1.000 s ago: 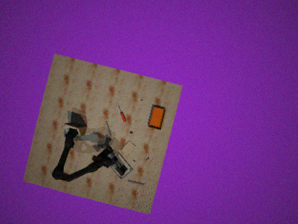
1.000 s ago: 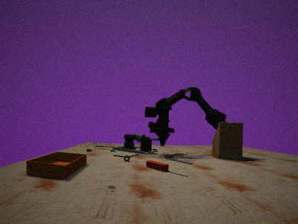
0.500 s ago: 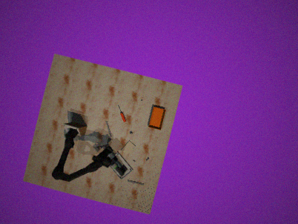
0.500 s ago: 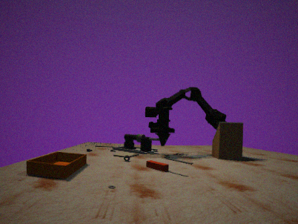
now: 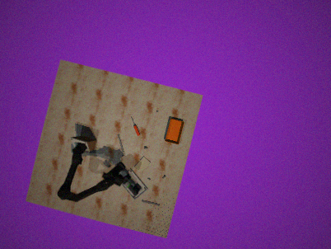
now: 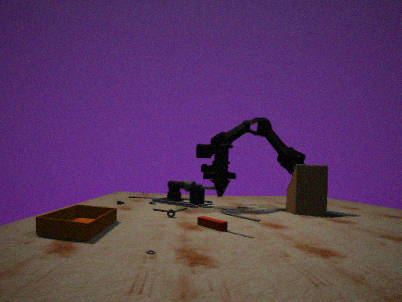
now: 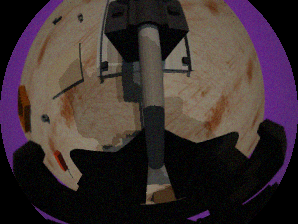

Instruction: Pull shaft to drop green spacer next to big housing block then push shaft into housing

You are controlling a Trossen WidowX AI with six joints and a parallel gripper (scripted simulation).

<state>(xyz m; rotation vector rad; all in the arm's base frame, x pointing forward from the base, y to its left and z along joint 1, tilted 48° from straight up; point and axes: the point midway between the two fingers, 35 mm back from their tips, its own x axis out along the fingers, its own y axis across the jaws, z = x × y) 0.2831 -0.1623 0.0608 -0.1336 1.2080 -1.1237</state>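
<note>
Now: gripper tip 60 mm short of the shaft, 40 mm to the left of it and 30 mm below it. Also, from my gripper tip: red-handled screwdriver (390 mm to the left, 60 mm ahead, 40 mm below); then green spacer (130 mm ahead, 100 mm to the right, 30 mm above); then orange tray (410 mm to the left, 410 mm ahead, 40 mm below).
</note>
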